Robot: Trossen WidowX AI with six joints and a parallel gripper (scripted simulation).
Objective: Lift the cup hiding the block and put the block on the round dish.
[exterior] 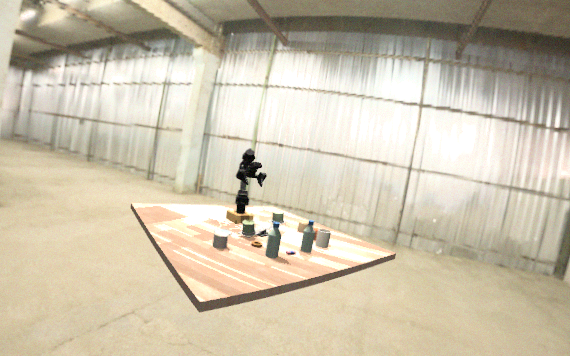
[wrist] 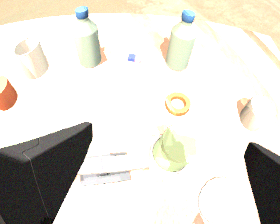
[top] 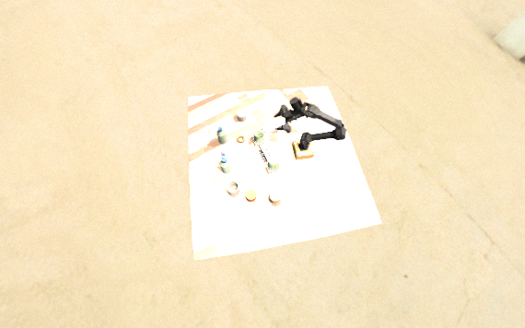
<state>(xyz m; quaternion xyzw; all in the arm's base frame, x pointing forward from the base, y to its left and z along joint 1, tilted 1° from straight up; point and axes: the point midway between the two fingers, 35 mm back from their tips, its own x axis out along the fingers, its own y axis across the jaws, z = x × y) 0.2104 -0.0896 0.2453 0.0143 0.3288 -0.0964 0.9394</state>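
Now: the grey block 70 mm ahead of my gripper tip, 60 mm to the right of it and 250 mm below it. Round my gripper tip: balance beam 60 mm ahead, 70 mm to the left, 250 mm below; then orange object 240 mm ahead, 350 mm to the left, 250 mm below.
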